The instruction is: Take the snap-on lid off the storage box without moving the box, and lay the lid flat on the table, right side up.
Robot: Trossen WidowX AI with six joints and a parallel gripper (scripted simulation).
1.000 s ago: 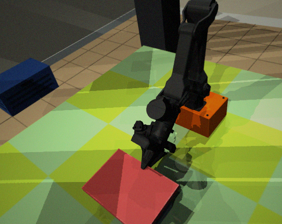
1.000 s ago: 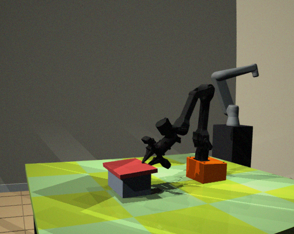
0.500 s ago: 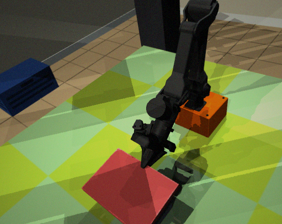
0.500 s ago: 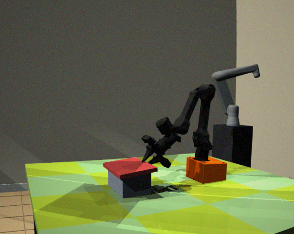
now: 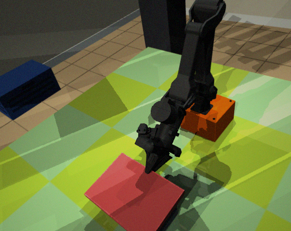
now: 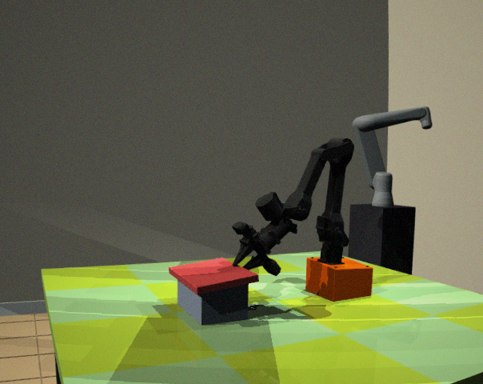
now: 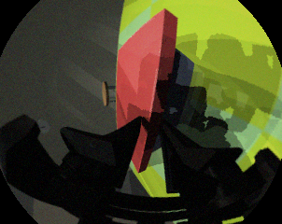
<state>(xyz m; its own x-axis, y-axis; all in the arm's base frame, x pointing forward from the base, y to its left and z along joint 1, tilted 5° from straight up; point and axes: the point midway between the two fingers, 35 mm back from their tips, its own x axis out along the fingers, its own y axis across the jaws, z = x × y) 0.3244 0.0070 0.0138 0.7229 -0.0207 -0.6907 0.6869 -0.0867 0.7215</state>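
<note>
Now: the red lid 80 mm ahead of my gripper tip. The rest, counted from my gripper tip: grey-blue storage box 80 mm ahead, 60 mm below.
</note>
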